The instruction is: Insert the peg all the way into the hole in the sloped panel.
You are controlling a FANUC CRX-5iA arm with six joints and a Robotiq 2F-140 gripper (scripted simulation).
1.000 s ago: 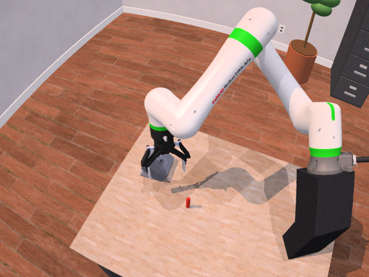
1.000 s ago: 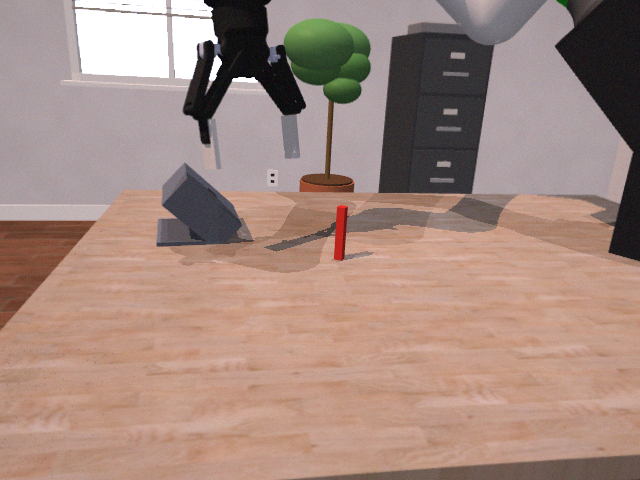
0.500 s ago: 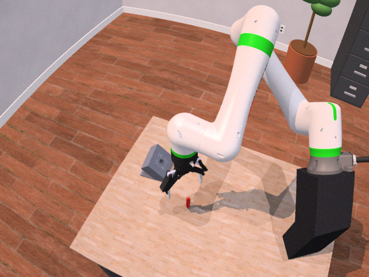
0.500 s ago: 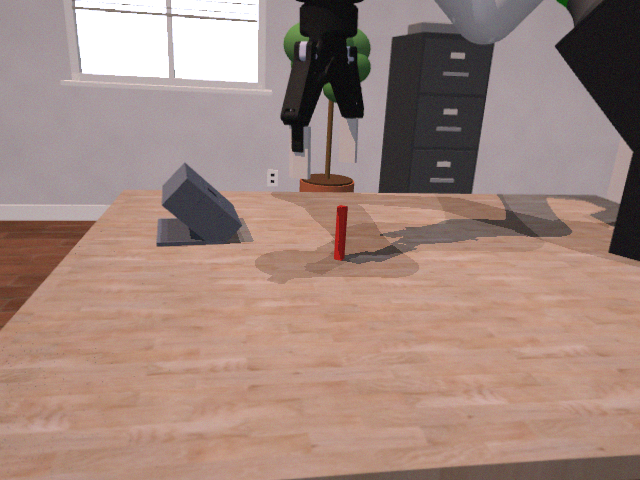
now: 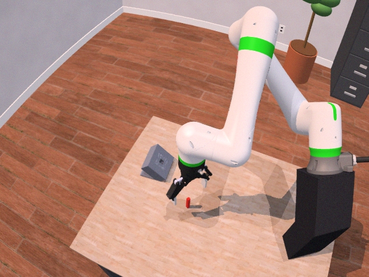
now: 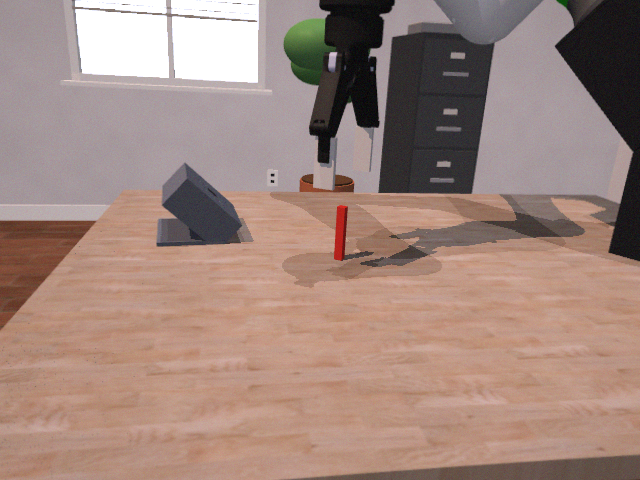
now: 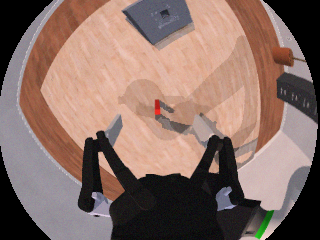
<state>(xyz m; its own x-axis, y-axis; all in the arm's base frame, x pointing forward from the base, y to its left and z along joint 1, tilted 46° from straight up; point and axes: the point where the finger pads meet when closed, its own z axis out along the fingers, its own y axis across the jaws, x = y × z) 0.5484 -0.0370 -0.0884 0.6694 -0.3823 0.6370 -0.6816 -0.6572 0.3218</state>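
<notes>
My gripper is now 90 mm above the red peg.
</notes>
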